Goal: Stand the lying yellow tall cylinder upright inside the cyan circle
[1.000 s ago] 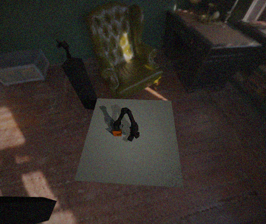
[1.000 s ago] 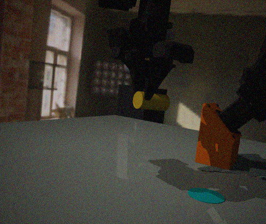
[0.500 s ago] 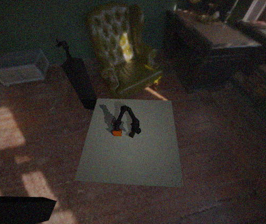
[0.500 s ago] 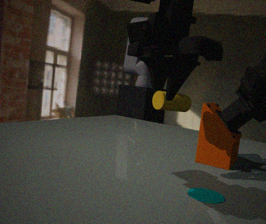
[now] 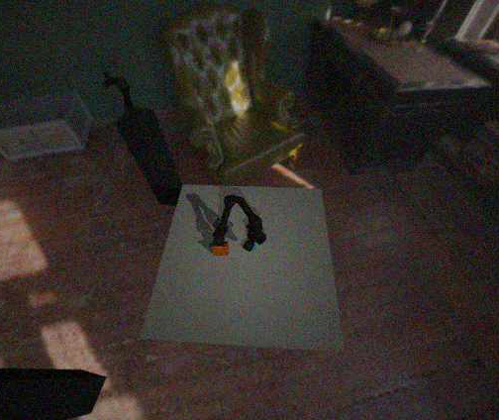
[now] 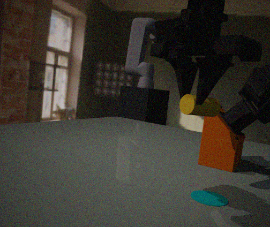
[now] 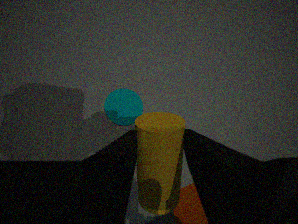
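My gripper tip is 10 mm past the cyan circle, 50 mm to the right of it and 150 mm above it. Also, from my gripper tip: yellow tall cylinder (20 mm behind, 10 mm to the left).
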